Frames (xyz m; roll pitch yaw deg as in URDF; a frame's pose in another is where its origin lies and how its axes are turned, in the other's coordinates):
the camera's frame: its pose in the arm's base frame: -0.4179 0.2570 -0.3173 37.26 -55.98 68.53
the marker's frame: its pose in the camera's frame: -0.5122 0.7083 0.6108 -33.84 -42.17 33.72
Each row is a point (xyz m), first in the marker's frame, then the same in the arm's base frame.
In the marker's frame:
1: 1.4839 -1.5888 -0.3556
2: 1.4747 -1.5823 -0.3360
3: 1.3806 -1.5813 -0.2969
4: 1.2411 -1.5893 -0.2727
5: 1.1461 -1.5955 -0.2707
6: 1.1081 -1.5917 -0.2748
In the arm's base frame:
1: 0.5785 -0.9450 1.2967
2: 0.5704 -0.9600 1.2818
3: 0.5690 -0.9674 1.1802
4: 0.5798 -0.9475 1.0402
5: 0.5893 -0.9204 0.9494
6: 0.5874 -0.9043 0.9146

